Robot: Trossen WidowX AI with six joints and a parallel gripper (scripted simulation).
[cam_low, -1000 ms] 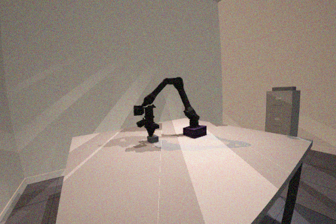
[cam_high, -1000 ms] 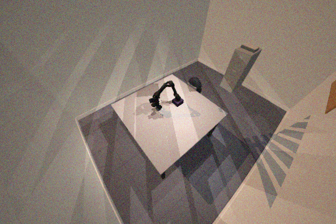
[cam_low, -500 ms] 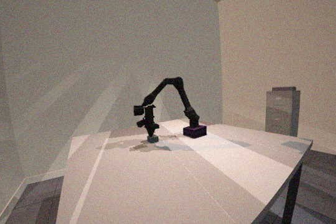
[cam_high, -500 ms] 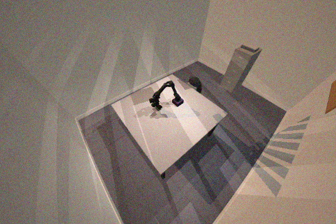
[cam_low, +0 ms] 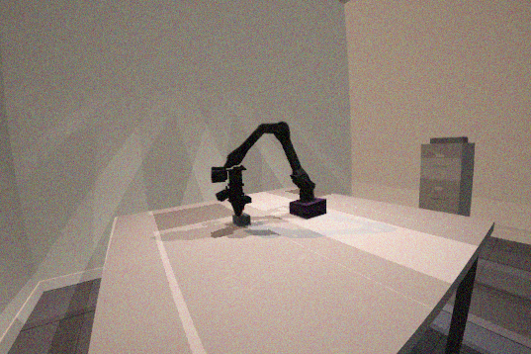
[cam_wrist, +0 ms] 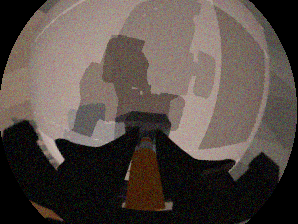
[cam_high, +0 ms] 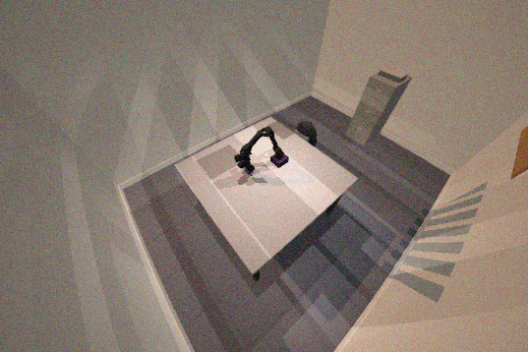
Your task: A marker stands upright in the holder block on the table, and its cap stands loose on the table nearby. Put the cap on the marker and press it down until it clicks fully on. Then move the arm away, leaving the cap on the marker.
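My gripper tip is 2 cm past the dark holder block and 2 cm above it. From my gripper tip the other things lie so: orange cap 5 cm above, 2 cm behind.
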